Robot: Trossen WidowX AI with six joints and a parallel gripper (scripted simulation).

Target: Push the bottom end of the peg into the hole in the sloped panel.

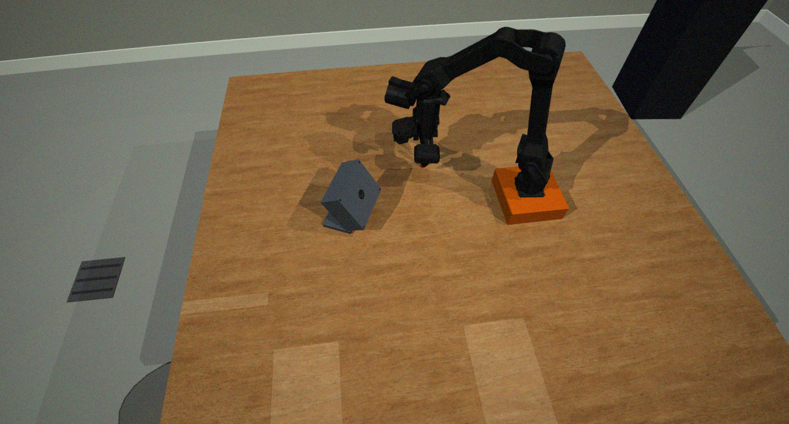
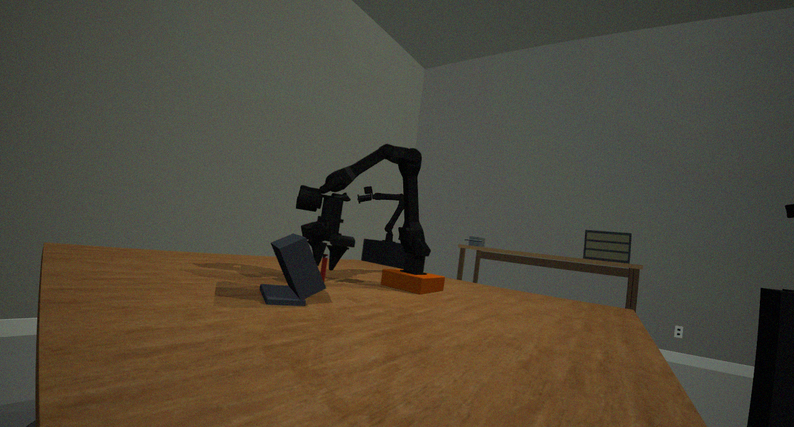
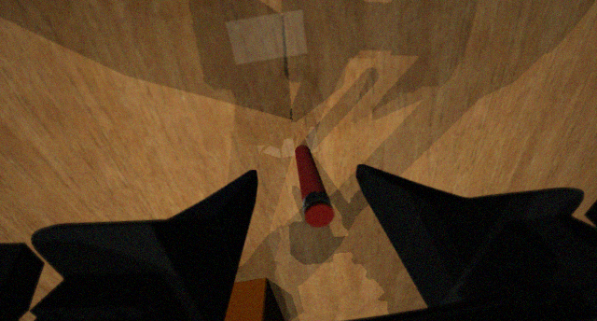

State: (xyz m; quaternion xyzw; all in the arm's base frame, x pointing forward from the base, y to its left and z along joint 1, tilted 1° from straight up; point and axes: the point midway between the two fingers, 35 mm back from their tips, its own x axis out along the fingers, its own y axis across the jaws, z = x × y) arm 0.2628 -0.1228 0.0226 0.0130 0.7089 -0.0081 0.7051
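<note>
My gripper tip is now 190 mm short of the sloped panel, 160 mm to the right of it and 30 mm below it. From my gripper tip the other things lie so: panel foot 210 mm ahead, 150 mm to the left, 40 mm below; red peg 20 mm above.
</note>
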